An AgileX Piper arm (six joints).
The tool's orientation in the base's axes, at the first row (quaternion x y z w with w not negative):
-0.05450 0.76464 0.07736 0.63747
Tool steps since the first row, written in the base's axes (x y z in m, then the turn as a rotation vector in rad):
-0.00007 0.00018 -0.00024 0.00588 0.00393 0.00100
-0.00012 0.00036 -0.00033 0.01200 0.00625 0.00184
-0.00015 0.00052 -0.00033 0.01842 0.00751 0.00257
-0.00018 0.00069 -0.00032 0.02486 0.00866 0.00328
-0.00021 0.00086 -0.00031 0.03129 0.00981 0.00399
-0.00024 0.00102 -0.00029 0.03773 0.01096 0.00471
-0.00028 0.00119 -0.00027 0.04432 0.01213 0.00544
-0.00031 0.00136 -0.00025 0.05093 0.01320 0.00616
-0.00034 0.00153 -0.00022 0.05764 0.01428 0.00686
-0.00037 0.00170 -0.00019 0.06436 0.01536 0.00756
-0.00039 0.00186 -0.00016 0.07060 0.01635 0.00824
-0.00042 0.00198 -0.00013 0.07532 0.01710 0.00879
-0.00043 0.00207 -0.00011 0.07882 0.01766 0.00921
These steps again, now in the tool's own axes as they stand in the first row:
0.00025 0.00018 0.00001 -0.00199 0.00284 0.00625
0.00035 0.00036 0.00001 -0.00389 0.00404 0.01245
0.00036 0.00052 0.00001 -0.00575 0.00415 0.01876
0.00036 0.00069 0.00001 -0.00760 0.00414 0.02508
0.00036 0.00087 0.00001 -0.00945 0.00414 0.03138
0.00034 0.00103 0.00001 -0.01131 0.00413 0.03770
0.00033 0.00121 0.00000 -0.01320 0.00411 0.04416
0.00032 0.00138 0.00000 -0.01509 0.00400 0.05062
0.00030 0.00155 0.00000 -0.01698 0.00387 0.05718
0.00028 0.00173 -0.00001 -0.01887 0.00374 0.06376
0.00026 0.00189 0.00000 -0.02065 0.00361 0.06986
0.00023 0.00201 -0.00001 -0.02204 0.00352 0.07446
0.00022 0.00211 -0.00001 -0.02308 0.00345 0.07788

